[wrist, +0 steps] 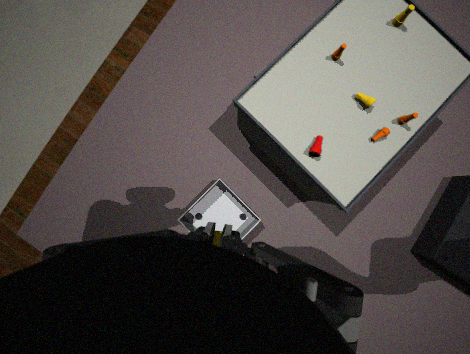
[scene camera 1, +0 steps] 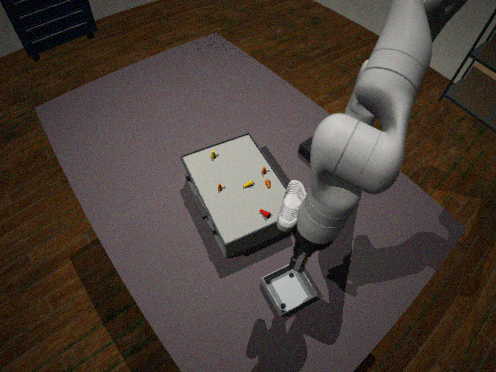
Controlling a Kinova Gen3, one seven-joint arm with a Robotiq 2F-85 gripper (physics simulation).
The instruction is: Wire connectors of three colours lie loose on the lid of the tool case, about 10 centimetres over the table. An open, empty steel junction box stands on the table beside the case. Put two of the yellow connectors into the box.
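Frame: origin at the arm's base, x left, y ahead, z down, level; metres.
Seen in the pictures: gripper, fingertip midpoint: [wrist: 219,234] [scene camera 1: 297,258].
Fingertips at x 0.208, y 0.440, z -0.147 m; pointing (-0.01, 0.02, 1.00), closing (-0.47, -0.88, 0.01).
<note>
Offsets run from my fingertips to a thing's top centre. "*": to the spot under its first point.
My gripper [scene camera 1: 300,264] [wrist: 219,234] is shut on a yellow connector {dx +0.007, dy -0.004, dz -0.015 m} [wrist: 217,238], which shows between the fingertips in the wrist view. The fingertips are over the near part of the steel junction box {dx +0.021, dy +0.002, dz +0.151 m} [scene camera 1: 270,298] [wrist: 245,209] in that view, and at its back rim in the scene view; their height is hard to tell. The visible part of the box floor holds no connector. On the case lid {* dx -0.195, dy +0.023, dz +0.087 m} [scene camera 1: 232,215] [wrist: 280,105], one yellow connector {dx -0.379, dy -0.040, dz +0.062 m} [scene camera 1: 213,155] [wrist: 402,16] stands upright near the far end and another yellow connector {dx -0.246, dy -0.062, dz +0.072 m} [scene camera 1: 248,184] [wrist: 365,100] lies near the middle.
The lid also bears a red connector {dx -0.152, dy -0.045, dz +0.071 m} [scene camera 1: 265,213] [wrist: 316,146], a lying orange connector {dx -0.217, dy -0.108, dz +0.075 m} [scene camera 1: 268,183] [wrist: 380,134] and two upright orange connectors, one {dx -0.256, dy -0.124, dz +0.065 m} [scene camera 1: 264,171] [wrist: 408,119] beside it, one {dx -0.278, dy +0.005, dz +0.065 m} [scene camera 1: 220,187] [wrist: 339,52] apart. The dark base block [scene camera 1: 305,149] [wrist: 450,225] stands beyond the case.
</note>
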